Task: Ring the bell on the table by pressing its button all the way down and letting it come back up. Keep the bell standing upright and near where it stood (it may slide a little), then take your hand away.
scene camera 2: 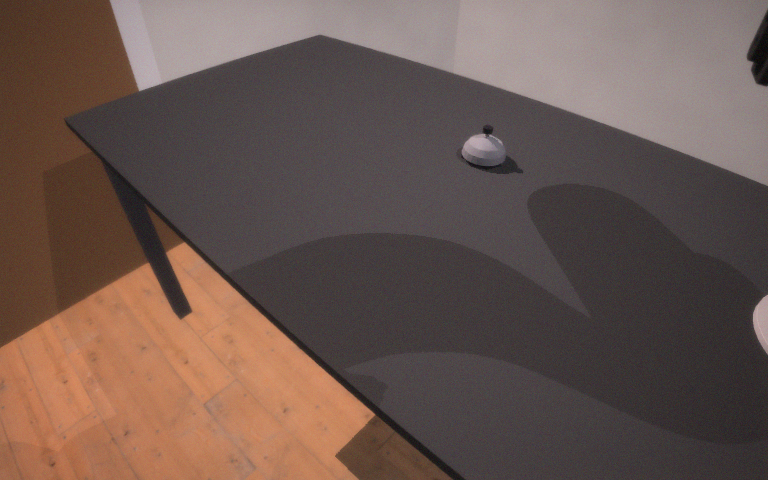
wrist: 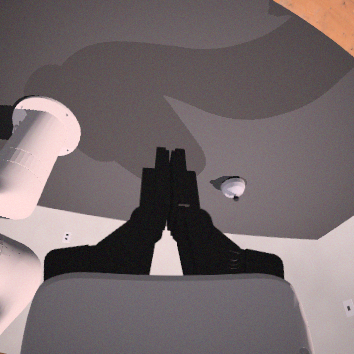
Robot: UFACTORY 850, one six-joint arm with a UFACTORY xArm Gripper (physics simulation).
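Observation:
A white domed bell stands upright on the dark table, with its black button standing up on top. My gripper is shut and empty, its two black fingertips side by side in the wrist view. It is apart from the bell, which shows to the right of the fingers in that view. In the scene view a small dark part of the gripper shows at the upper right edge, high above the table.
The arm's white round base stands on the table, at the left in the wrist view and at the right edge in the scene view. The arm's shadow lies across the table. A pale wall rises behind the far table edge.

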